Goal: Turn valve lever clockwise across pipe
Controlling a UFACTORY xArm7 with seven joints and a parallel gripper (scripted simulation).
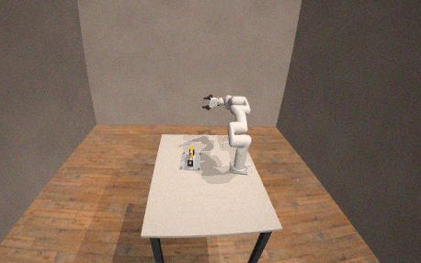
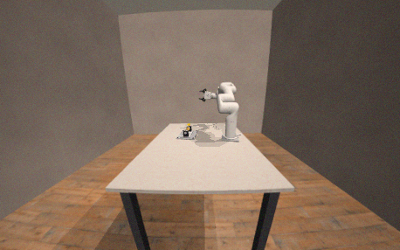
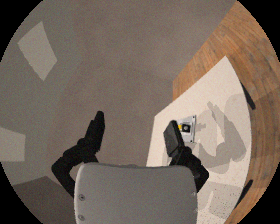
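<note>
Now: the yellow lever 390 mm to the left of my hand, 290 mm below it and 130 mm ahead of it.
</note>
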